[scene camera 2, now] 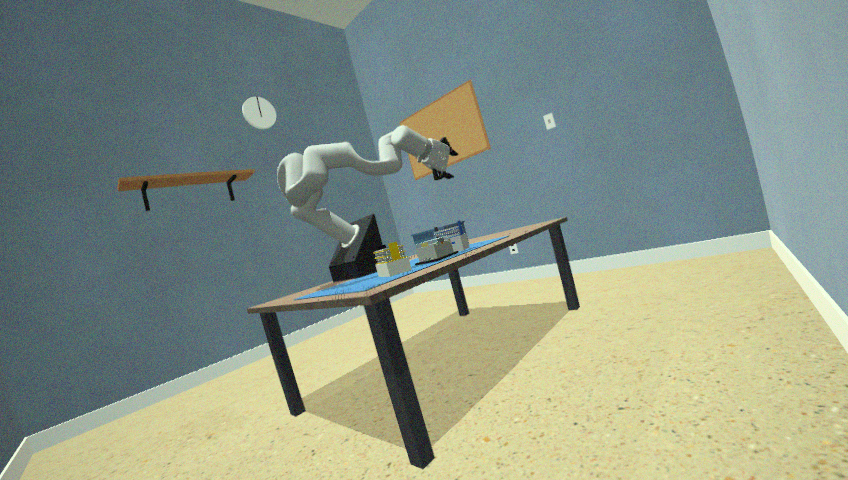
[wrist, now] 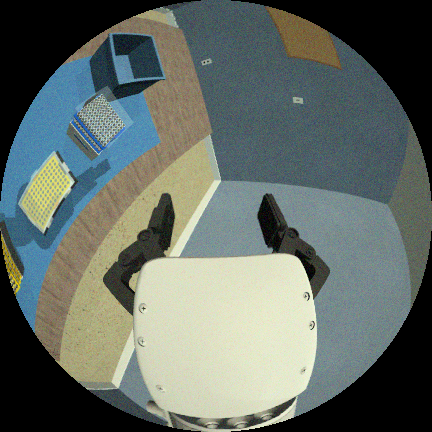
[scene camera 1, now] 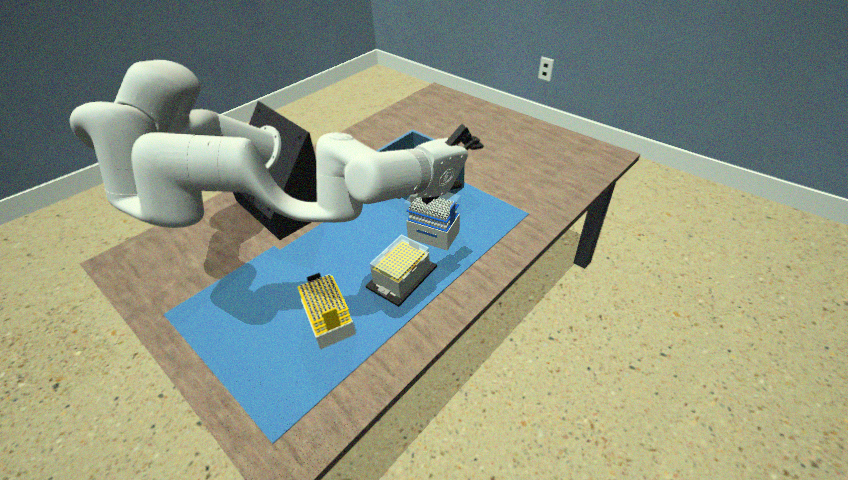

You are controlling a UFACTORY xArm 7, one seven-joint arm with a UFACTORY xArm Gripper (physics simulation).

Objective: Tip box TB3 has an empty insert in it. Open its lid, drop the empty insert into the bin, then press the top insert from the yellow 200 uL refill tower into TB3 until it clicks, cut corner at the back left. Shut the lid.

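TB3 (scene camera 1: pixel 397 284) (scene camera 2: pixel 437 249) (wrist: pixel 47 192), a pale grey box with a yellow-topped insert under a clear lid that looks shut, stands on a dark base (scene camera 1: pixel 423 281). The yellow refill tower (scene camera 1: pixel 326 300) (scene camera 2: pixel 394 265), several yellow inserts on a pale block, stands left of it in scene camera 1; its edge shows in the wrist view (wrist: pixel 11 267). The blue-walled bin (scene camera 1: pixel 410 141) (wrist: pixel 102 72) stands at the back, partly hidden by the arm in scene camera 1. My gripper (scene camera 2: pixel 453 164) (wrist: pixel 217 203) is open and empty, high above the table, fingers pointing sideways. The lid's latch is too small to read.
A blue-layered tip rack (scene camera 1: pixel 432 230) (scene camera 2: pixel 460 240) (wrist: pixel 99 122) with clear panes at its top stands between TB3 and the bin. A blue mat (scene camera 1: pixel 238 368) (wrist: pixel 40 115) lies on the wooden table (scene camera 1: pixel 535 148). The black arm mount (scene camera 1: pixel 297 169) (scene camera 2: pixel 360 255) stands at the table's back side.
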